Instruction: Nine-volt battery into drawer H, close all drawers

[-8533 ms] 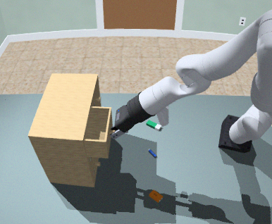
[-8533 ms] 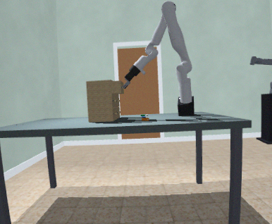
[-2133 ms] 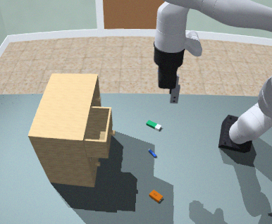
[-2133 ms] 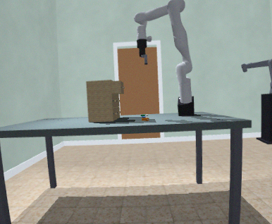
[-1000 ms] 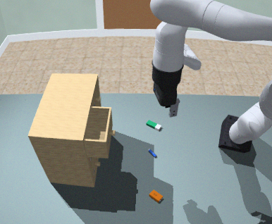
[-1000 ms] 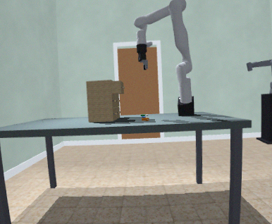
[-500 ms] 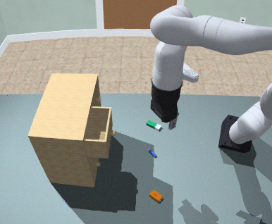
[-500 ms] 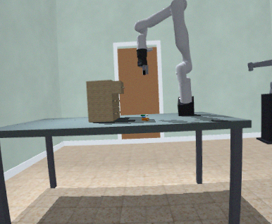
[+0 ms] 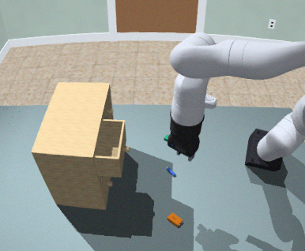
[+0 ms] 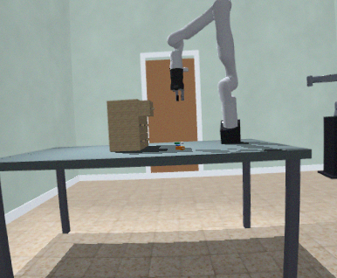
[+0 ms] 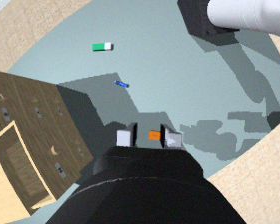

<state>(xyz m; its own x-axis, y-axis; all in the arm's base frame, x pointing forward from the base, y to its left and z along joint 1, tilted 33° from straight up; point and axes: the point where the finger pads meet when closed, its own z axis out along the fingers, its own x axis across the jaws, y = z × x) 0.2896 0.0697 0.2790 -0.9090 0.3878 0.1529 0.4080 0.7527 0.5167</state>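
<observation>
The nine-volt battery lies 1 cm behind my hand, 7 cm to the left of it and 29 cm below it. The rest, counted from my hand: drawer 27 cm ahead, 7 cm below; then blue cylinder 5 cm ahead, 14 cm to the right, 30 cm below.
</observation>
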